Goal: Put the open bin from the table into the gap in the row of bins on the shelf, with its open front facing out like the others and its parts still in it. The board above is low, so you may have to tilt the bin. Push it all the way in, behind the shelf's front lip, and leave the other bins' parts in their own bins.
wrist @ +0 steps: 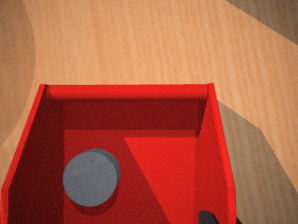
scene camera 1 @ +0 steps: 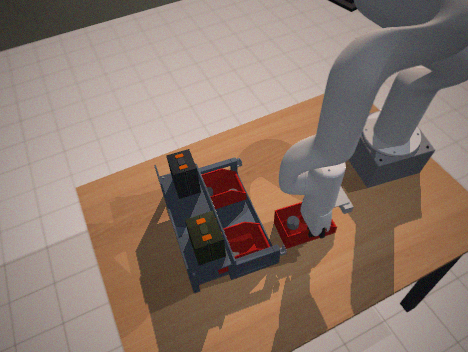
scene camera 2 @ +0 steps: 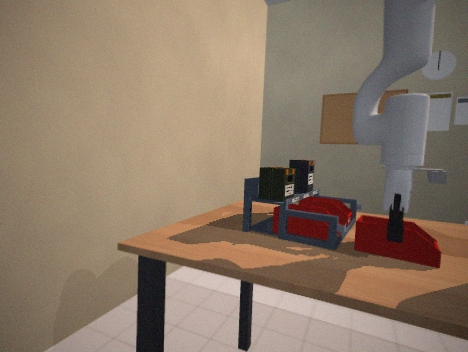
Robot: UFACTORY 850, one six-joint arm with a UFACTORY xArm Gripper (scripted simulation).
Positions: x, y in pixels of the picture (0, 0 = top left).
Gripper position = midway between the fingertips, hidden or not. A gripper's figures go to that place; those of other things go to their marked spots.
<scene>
My gripper [scene camera 2: 394, 241]: 0.76 m from the lens. A red bin [scene camera 2: 371, 238] is 0.77 m from the lens.
</scene>
